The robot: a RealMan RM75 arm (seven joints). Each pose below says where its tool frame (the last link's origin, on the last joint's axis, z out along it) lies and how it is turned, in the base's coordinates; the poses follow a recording.
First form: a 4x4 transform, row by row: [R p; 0 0 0 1], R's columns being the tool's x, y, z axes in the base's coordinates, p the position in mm. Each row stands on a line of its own.
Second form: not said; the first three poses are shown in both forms.
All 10 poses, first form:
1:
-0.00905 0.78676 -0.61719 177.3
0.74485 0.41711 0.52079 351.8
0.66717 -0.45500 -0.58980 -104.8
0 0 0 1
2:
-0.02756 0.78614 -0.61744 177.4
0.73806 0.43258 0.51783 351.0
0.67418 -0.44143 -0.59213 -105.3
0 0 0 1
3:
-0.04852 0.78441 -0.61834 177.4
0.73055 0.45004 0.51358 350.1
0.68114 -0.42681 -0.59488 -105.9
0 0 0 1
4:
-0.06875 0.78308 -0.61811 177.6
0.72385 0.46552 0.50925 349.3
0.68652 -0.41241 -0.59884 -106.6
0 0 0 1
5:
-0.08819 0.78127 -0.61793 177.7
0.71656 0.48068 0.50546 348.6
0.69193 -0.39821 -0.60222 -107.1
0 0 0 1
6:
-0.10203 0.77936 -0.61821 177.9
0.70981 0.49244 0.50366 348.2
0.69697 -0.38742 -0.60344 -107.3
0 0 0 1
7:
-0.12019 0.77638 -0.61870 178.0
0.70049 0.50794 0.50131 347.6
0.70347 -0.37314 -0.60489 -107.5
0 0 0 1
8:
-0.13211 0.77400 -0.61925 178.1
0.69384 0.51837 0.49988 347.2
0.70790 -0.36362 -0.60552 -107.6
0 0 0 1
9:
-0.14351 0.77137 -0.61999 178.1
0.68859 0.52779 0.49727 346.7
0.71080 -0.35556 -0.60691 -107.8
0 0 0 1
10:
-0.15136 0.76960 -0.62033 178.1
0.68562 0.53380 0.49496 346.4
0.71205 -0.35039 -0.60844 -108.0
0 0 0 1
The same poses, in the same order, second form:
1: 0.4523 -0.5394 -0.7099 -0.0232 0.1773 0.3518 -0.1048
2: 0.4508 -0.5320 -0.7163 -0.0267 0.1774 0.3510 -0.1053
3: 0.4491 -0.5235 -0.7234 -0.0300 0.1774 0.3501 -0.1059
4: 0.4466 -0.5159 -0.7303 -0.0332 0.1776 0.3493 -0.1066
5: 0.4445 -0.5083 -0.7367 -0.0364 0.1777 0.3486 -0.1071
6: 0.4436 -0.5022 -0.7413 -0.0392 0.1779 0.3482 -0.1073
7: 0.4424 -0.4942 -0.7472 -0.0429 0.1780 0.3476 -0.1075
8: 0.4418 -0.4886 -0.7510 -0.0454 0.1781 0.3472 -0.1076
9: 0.4408 -0.4836 -0.7547 -0.0469 0.1781 0.3467 -0.1078
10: 0.4399 -0.4804 -0.7572 -0.0477 0.1781 0.3464 -0.1080
